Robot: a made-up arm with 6 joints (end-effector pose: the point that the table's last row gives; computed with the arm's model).
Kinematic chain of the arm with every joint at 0, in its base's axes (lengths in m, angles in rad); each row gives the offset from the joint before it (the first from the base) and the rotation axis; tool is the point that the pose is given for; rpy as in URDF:
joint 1: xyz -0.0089 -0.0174 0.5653 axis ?
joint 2: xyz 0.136 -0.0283 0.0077 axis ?
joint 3: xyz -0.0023 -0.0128 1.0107 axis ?
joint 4: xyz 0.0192 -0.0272 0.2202 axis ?
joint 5: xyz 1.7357 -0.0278 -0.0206 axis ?
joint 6: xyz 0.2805 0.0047 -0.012 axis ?
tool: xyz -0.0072 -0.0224 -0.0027 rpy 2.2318 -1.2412 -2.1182
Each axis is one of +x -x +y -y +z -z.
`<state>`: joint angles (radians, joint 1 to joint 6).
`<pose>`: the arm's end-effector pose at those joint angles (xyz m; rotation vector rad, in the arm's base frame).
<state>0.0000 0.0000 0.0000 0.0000 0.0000 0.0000</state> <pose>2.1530 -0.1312 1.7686 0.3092 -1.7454 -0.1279</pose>
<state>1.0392 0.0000 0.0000 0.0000 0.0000 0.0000</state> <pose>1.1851 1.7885 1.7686 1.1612 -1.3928 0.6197</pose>
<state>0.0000 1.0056 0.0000 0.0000 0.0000 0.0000</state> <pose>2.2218 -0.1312 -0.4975 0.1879 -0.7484 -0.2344</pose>
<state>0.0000 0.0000 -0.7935 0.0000 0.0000 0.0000</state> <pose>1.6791 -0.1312 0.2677 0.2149 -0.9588 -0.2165</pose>
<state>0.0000 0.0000 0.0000 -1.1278 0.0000 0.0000</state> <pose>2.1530 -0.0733 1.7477 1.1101 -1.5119 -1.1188</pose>
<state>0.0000 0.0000 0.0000 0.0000 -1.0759 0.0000</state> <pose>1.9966 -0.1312 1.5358 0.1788 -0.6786 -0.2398</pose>
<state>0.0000 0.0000 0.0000 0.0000 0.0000 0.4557</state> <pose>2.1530 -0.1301 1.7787 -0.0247 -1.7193 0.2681</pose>
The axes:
joint 1: +z
joint 2: +y
joint 3: -y
joint 4: -x
joint 5: -y
joint 6: -x

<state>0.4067 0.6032 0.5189 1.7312 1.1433 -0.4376</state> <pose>2.3272 1.1563 1.4738 0.8355 -1.5913 2.0453</pose>
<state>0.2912 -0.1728 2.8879 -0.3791 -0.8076 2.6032</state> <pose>-1.9077 -0.5791 1.7087 2.1402 1.4864 0.4665</pose>
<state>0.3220 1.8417 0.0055 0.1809 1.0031 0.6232</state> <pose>0.9911 0.2394 -1.6452 0.2945 -0.8629 0.8397</pose>
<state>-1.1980 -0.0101 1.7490 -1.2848 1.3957 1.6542</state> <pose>-0.4755 0.3103 3.2939 1.1104 1.4320 0.7346</pose>
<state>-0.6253 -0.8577 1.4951 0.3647 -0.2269 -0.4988</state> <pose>-1.8341 1.1214 2.5670 0.2549 2.3984 -0.4645</pose>
